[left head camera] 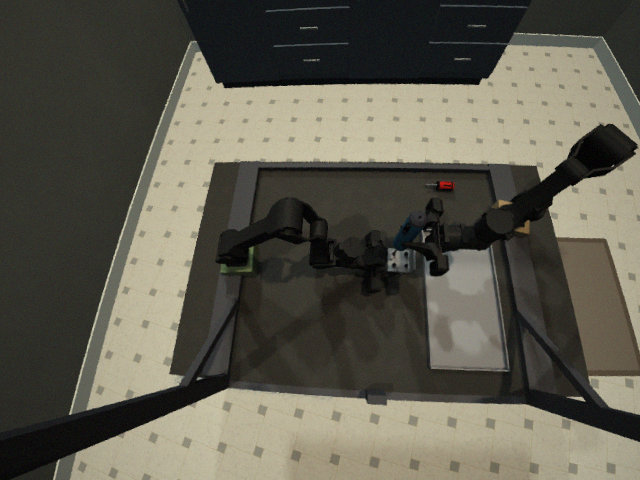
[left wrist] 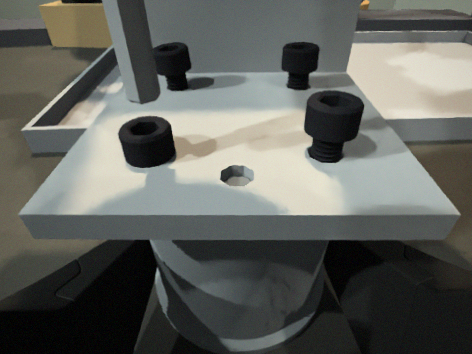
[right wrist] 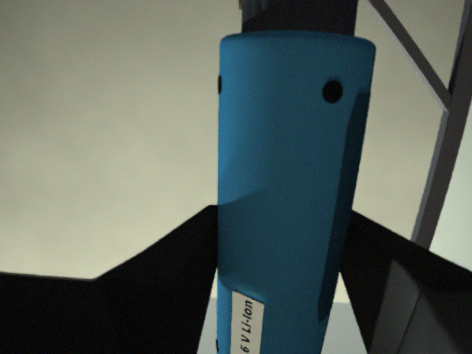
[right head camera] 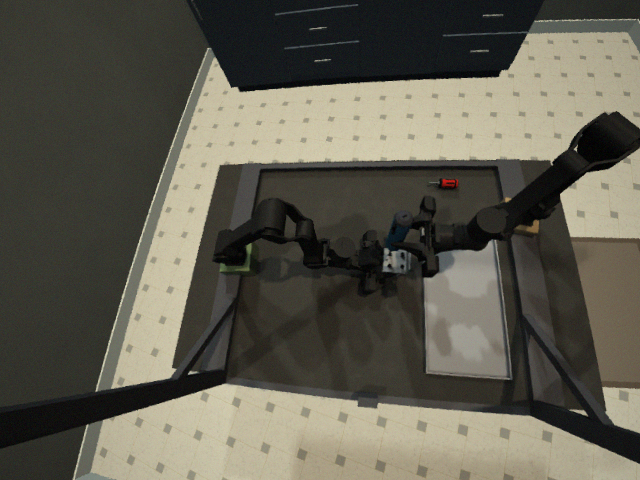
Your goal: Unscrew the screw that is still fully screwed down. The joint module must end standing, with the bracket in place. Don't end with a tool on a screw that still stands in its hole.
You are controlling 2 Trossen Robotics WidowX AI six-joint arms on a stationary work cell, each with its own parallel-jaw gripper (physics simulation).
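Frame: origin at the left arm's base, x ahead, y left, z up, level; millimetres.
Seen in the pictures: left gripper, fingertip midpoint: [left head camera: 398, 264] [right head camera: 396, 265]; right gripper, fingertip midpoint: [left head camera: 400, 235] [right wrist: 276, 217] [right head camera: 391, 235]; left arm's base, origin of the base link: [left head camera: 237, 256] [right head camera: 235, 255].
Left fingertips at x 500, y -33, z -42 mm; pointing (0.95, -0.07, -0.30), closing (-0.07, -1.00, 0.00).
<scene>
Offsets run from my left fingertips to a thing's middle.
The joint module @[dz +13, dx -6, dy +0 mm] [left wrist: 240, 295] stands upright, with the grey bracket @[dz +65, dx -6, dy +0 mm] [left head camera: 398, 260] [right head camera: 395, 261] [left wrist: 240, 202] on top. My left gripper [left head camera: 385, 264] [right head camera: 379, 264] is shut on the module below the bracket. In the left wrist view, the front-left screw @[dz +44, dx -21, dy +20 mm] [left wrist: 147, 142] sits fully down. The front-right screw @[dz +49, dx -25, dy -15 mm] [left wrist: 334, 120], back-right screw @[dz +49, dx +10, dy -19 mm] [left wrist: 300, 57] and back-left screw @[dz +49, dx +14, dy +16 mm] [left wrist: 172, 57] stand raised in their holes. My right gripper [right wrist: 276, 217] is shut on the blue electric screwdriver @[dz +180, dx -20, dy +20 mm] [left head camera: 408, 232] [right head camera: 397, 232] [right wrist: 290, 165]. Its bit @[dz +69, dx -24, dy +19 mm] [left wrist: 137, 50] hangs behind the front-left screw, apart from its head.
A red screwdriver @[dz -4, dx +179, dy +279 mm] [left head camera: 445, 185] [right head camera: 448, 183] lies near the far table edge. A white tray @[dz -11, dx +184, dy -101 mm] [left head camera: 465, 353] [right head camera: 467, 359] [left wrist: 415, 122] lies right of the module. A green block @[dz +12, dx -500, dy +33 mm] [left head camera: 250, 263] [right head camera: 250, 260] and a tan block @[dz +5, dx +383, dy +135 mm] [left head camera: 523, 227] [right head camera: 528, 227] [left wrist: 77, 27] are at the arm bases.
</scene>
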